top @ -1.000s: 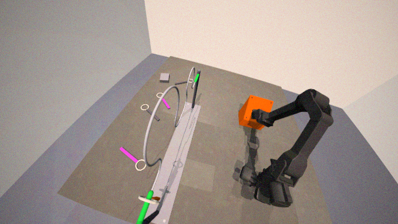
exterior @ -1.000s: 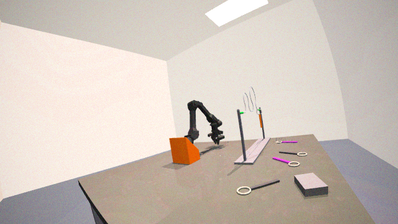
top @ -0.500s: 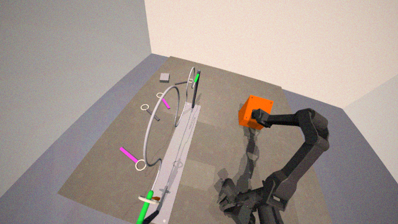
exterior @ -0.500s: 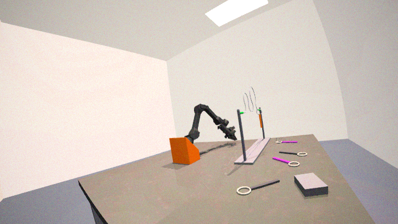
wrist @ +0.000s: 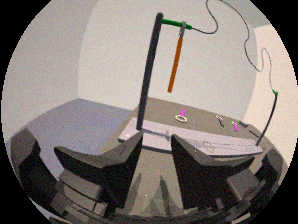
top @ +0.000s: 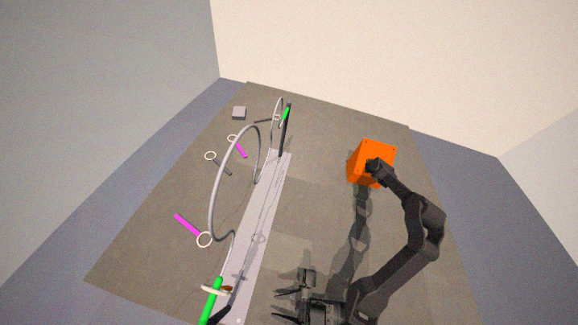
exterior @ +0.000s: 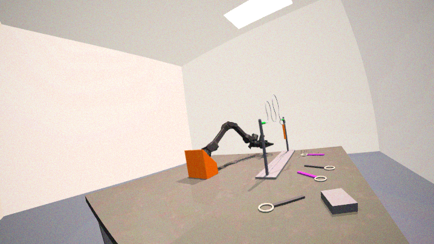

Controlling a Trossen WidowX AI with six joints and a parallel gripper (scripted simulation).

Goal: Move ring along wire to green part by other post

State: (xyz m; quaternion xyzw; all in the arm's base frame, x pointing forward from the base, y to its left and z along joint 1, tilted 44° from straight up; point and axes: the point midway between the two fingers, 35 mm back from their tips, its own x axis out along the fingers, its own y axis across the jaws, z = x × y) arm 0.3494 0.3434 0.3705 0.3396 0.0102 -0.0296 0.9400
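Right now my gripper tip is 140 mm below the ring with orange handle, 110 mm short of it and 30 mm to the left of it. Also, from my gripper tip: grey block (830 mm to the right, 310 mm ahead, 80 mm below).
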